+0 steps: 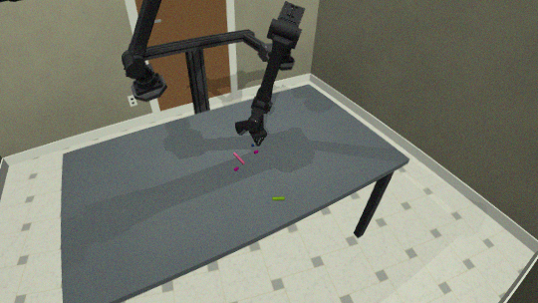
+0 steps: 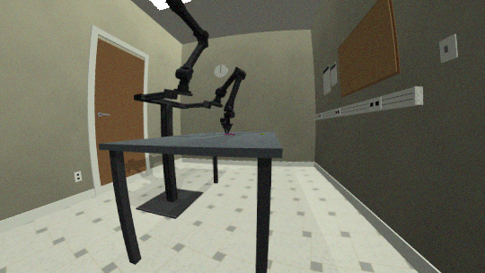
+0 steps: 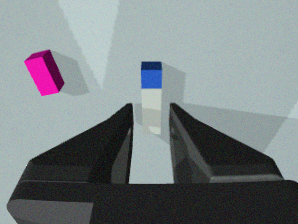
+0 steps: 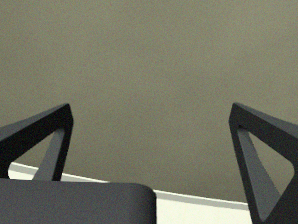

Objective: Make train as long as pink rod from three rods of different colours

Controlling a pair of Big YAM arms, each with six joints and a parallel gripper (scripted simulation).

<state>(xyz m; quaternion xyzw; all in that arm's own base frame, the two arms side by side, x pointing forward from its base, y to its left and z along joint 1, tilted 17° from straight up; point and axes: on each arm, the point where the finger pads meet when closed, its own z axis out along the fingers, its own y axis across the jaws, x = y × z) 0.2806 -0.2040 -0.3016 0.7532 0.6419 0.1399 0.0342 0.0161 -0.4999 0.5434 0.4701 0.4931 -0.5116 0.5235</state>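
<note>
My left gripper is now 36 cm short of the lime rod, 8 cm to the left of it and 1 cm above it. Round my left hand: pink rod: 13 cm to the right, 6 cm ahead, 1 cm below.
</note>
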